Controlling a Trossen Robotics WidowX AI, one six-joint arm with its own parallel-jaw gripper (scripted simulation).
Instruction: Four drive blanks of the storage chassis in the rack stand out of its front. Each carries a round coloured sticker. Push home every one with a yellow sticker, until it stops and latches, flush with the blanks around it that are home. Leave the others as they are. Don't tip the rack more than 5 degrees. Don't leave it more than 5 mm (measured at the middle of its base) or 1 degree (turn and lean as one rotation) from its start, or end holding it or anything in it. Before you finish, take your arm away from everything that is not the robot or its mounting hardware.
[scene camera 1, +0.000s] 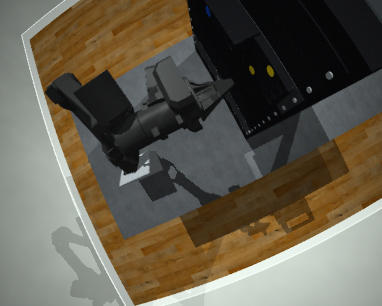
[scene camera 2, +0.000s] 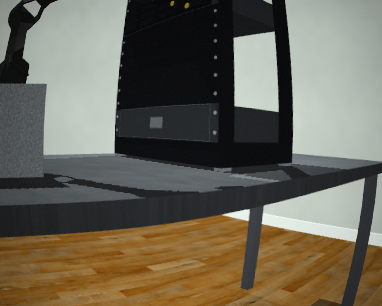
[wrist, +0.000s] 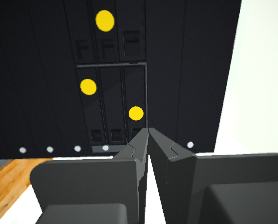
Labels:
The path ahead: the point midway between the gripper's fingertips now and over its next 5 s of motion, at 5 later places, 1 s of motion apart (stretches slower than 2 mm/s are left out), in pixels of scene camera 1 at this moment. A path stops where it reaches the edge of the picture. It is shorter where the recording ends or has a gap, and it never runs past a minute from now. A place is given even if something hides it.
The gripper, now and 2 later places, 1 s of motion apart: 232, 82; 210, 93; 146, 127

